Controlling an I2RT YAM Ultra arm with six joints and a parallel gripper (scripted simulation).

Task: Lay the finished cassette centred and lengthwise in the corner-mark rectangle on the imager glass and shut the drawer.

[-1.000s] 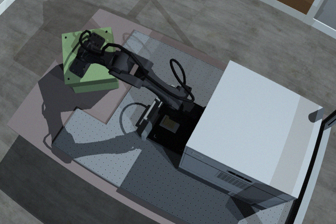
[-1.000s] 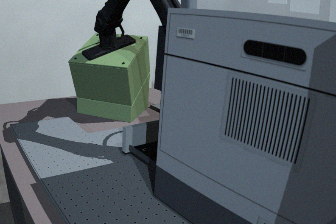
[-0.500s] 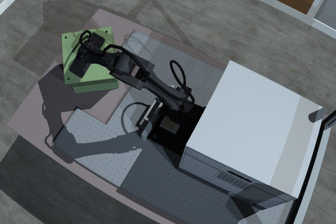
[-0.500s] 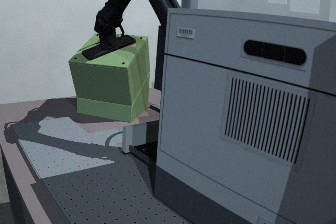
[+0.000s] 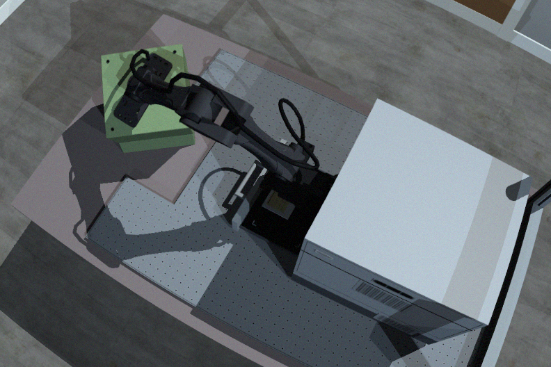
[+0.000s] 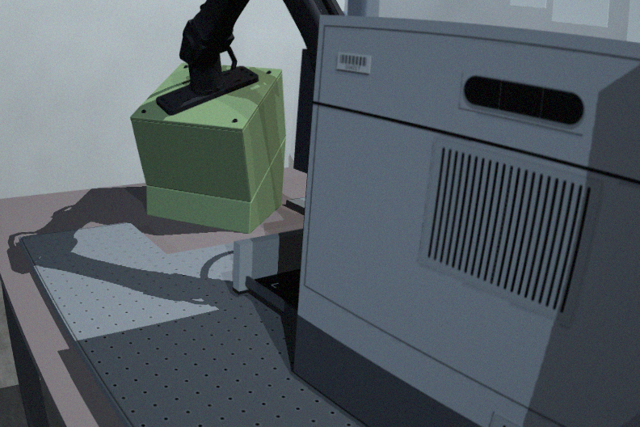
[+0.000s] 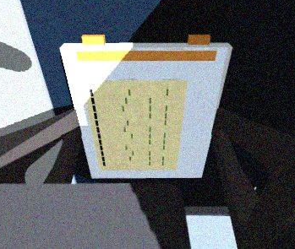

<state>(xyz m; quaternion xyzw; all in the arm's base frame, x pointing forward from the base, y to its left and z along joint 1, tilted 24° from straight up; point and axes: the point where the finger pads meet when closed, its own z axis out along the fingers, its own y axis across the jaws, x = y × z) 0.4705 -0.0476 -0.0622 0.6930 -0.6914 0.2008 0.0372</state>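
My gripper is now 40 mm short of the imager drawer and 20 mm above it. The rest, counted from my hand: cassette FINISHED (right at my hand).
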